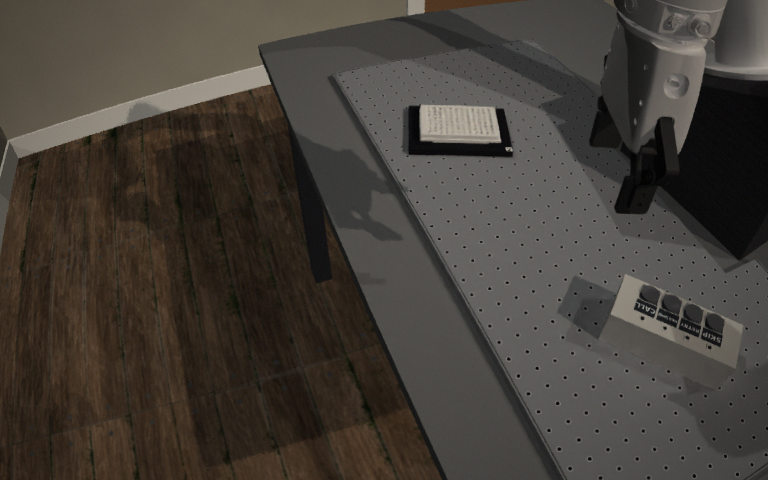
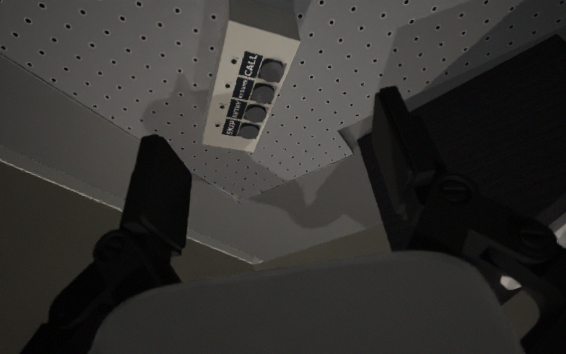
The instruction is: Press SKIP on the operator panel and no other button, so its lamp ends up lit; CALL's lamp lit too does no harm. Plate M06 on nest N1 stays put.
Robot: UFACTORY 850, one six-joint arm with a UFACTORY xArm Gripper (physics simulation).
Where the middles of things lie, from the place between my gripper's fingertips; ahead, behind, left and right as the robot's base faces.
Labels:
My gripper is now 380 mm to the left of the plate M06 [image 1: 439, 123], 210 mm above it and 30 mm short of it. Also, from my hand: black nest [image 1: 461, 149] 380 mm to the right, 220 mm below, 30 mm ahead.

